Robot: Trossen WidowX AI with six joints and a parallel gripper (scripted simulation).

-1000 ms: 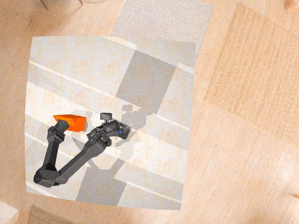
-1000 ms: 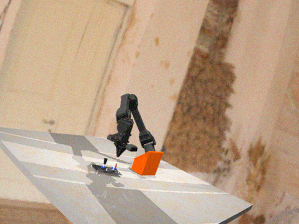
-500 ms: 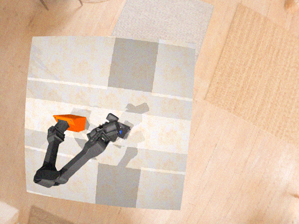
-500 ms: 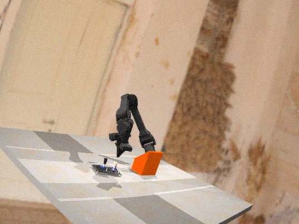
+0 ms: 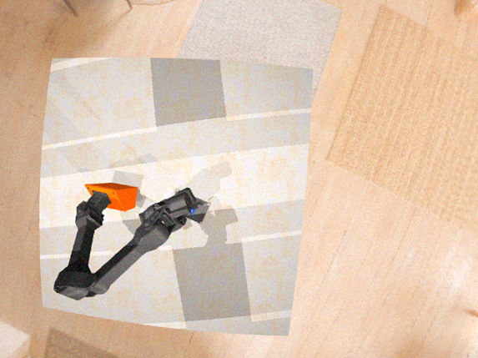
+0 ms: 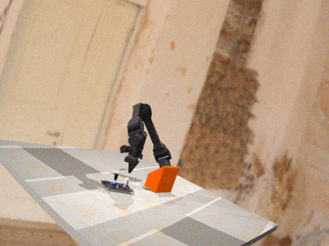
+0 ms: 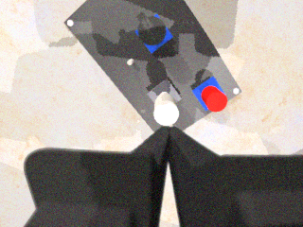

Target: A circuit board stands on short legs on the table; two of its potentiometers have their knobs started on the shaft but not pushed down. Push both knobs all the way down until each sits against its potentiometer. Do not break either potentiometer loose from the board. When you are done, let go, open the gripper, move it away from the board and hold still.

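Right now the white knob is 50 mm below my gripper tip. Also, from my gripper tip: black knob: 50 mm ahead, 40 mm to the right, 40 mm below; blue potentiometer: 60 mm below, 50 mm ahead, 40 mm to the right.
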